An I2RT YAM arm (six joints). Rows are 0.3 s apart.
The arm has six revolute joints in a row. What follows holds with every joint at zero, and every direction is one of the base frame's.
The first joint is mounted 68 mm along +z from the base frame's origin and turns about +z.
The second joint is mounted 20 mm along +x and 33.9 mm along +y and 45.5 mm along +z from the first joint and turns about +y.
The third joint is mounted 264 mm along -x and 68.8 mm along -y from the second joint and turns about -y.
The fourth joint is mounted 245 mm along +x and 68.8 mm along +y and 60 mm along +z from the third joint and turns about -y.
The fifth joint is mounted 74 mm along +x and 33.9 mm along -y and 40.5 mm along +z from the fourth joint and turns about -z.
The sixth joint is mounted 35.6 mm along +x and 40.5 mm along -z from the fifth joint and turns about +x.
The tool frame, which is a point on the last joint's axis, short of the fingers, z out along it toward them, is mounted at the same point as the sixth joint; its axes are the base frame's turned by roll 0, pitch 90 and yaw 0 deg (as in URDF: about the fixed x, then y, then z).
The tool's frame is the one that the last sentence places.
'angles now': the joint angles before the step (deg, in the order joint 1, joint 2, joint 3, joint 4, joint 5, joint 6). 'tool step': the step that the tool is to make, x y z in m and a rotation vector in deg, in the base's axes. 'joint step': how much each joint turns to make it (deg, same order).
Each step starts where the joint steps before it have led.
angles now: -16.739, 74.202, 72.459, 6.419, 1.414, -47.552
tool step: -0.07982, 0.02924, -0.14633, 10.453, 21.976, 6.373
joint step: 0.255, -20.481, -34.197, -10.267, -6.501, 2.903
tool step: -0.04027, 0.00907, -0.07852, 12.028, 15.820, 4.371
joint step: -2.713, -5.911, -13.027, -11.263, -9.313, 2.460
